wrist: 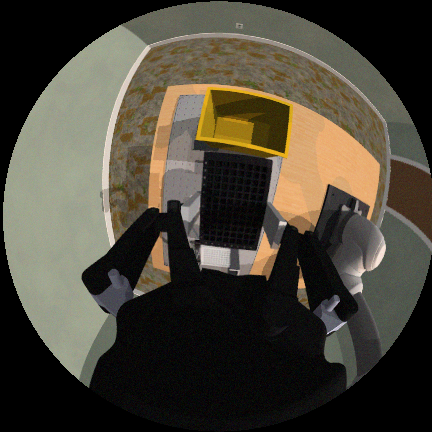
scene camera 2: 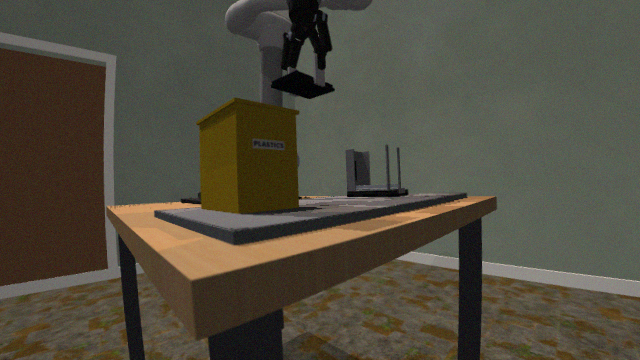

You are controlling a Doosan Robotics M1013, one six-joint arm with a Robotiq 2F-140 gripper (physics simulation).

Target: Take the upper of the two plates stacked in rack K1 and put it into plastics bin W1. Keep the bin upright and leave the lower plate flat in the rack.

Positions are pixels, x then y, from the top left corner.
Scene:
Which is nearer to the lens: the black plate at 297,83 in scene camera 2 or the yellow plastics bin W1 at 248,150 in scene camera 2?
The yellow plastics bin W1.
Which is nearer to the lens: the black plate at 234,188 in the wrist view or the yellow plastics bin W1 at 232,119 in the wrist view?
The black plate.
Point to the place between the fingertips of my gripper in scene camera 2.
305,90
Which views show the black plate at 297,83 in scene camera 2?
The wrist view and scene camera 2: all of them.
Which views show the yellow plastics bin W1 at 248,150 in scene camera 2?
The wrist view and scene camera 2: all of them.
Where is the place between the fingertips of my gripper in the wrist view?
At 232,206

